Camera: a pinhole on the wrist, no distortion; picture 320 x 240 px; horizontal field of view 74.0 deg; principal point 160.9 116.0 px. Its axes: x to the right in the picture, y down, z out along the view. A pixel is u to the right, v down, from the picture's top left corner.
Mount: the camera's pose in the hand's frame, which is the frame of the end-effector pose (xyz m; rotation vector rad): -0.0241 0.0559 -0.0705 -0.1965 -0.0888 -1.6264
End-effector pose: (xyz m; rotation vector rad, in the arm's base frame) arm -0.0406 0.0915 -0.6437 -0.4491 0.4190 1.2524
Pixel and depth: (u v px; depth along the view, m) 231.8 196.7 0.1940
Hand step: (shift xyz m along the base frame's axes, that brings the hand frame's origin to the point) 0.0020 0.1222 0.0727
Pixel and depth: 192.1 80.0 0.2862
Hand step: -0.0673 0.0930 0.2080
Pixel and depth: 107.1 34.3 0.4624
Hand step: -0.2756 0.1377 0.3746
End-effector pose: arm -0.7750 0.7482 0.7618 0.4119 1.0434 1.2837
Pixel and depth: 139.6 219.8 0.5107
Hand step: 0.2081 0.4091 0.2379
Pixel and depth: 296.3 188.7 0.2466
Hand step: 0.1887 0.1010 0.0253
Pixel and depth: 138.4 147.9 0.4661
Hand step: 0.1928 0.2340 0.2961
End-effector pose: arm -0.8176 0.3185 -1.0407 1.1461 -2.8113 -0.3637
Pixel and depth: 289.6 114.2 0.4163
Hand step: 0.0241 -0.0022 -0.4011
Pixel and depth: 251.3 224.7 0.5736
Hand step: -0.2295 -0.1809 -0.5310
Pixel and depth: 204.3 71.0 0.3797
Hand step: -0.0310 0.1525 -0.2970
